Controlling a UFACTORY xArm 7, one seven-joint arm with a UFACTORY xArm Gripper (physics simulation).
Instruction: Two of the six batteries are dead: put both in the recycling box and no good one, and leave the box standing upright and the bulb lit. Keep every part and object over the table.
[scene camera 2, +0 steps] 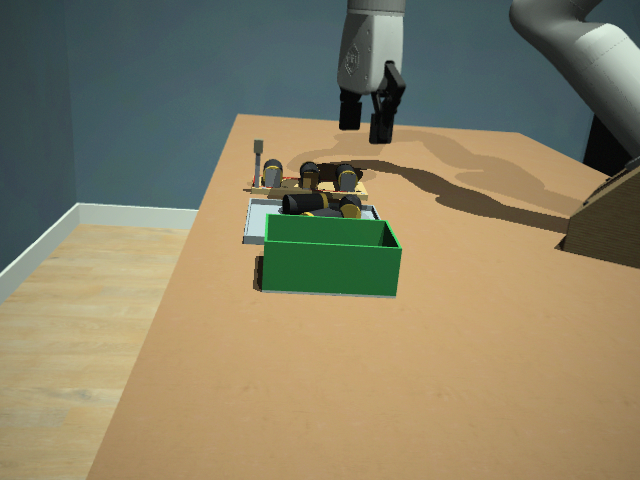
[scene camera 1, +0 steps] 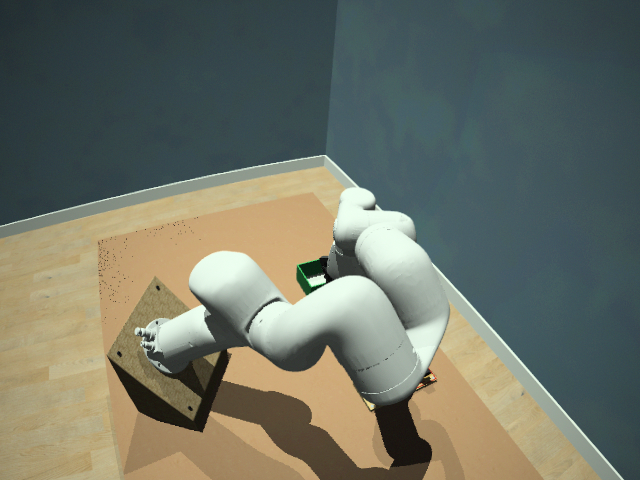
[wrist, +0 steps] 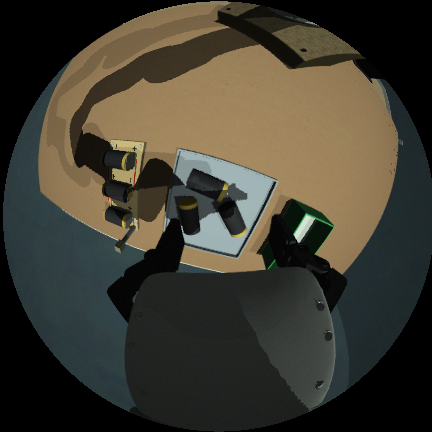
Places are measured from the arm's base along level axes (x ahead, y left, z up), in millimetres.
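Where they show: gripper, fingertip midpoint: [scene camera 2: 363,136] [wrist: 225,228]; arm's base at its link origin: [scene camera 1: 166,346].
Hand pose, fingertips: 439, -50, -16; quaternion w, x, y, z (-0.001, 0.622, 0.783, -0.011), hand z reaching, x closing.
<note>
Things, the pixels of their top centre, and the offset from my fingertips, as dx, dy, dz. "pt": a spot on its surface instead.
- green recycling box at its top centre: [scene camera 2: 330,230] [wrist: 301,249] [scene camera 1: 327,269] +80, +180, -78
- grey tray at its top centre: [scene camera 2: 315,218] [wrist: 212,213] +58, -10, -126
- second battery at its top centre: [scene camera 2: 305,194] [wrist: 187,221] +67, -52, -100
- third battery at its top centre: [scene camera 2: 321,209] [wrist: 233,224] +58, +27, -100
- post with a small grey block, surface spot: [scene camera 2: 258,146] [wrist: 122,246] pt +128, -180, -56
The green recycling box [scene camera 1: 301,279] [scene camera 2: 330,268] [wrist: 320,232] stands upright; its pale floor partly shows, and no battery shows on that part. Three black batteries with yellow bands lie in the grey tray [scene camera 2: 255,222] [wrist: 255,200]: one battery [wrist: 207,185], a second battery [wrist: 189,217] and a third battery [wrist: 233,220]. Three more batteries, the first [scene camera 2: 346,178] [wrist: 117,160], the middle [scene camera 2: 309,175] [wrist: 116,191] and the last [scene camera 2: 272,174] [wrist: 117,217], lie on the wooden board [scene camera 2: 361,196] [wrist: 122,175]. My gripper [scene camera 2: 365,134] [wrist: 225,228] is open and empty, above table height. I cannot make out the bulb or its light.
A post with a small grey block [scene camera 2: 258,146] [wrist: 120,246] rises at the board's end, near the table edge. The tray lies between board and box. The arm's wooden base block [scene camera 1: 155,330] [scene camera 2: 604,222] [wrist: 310,47] stands across the table. The arm hides much of the work area in scene camera 1.
</note>
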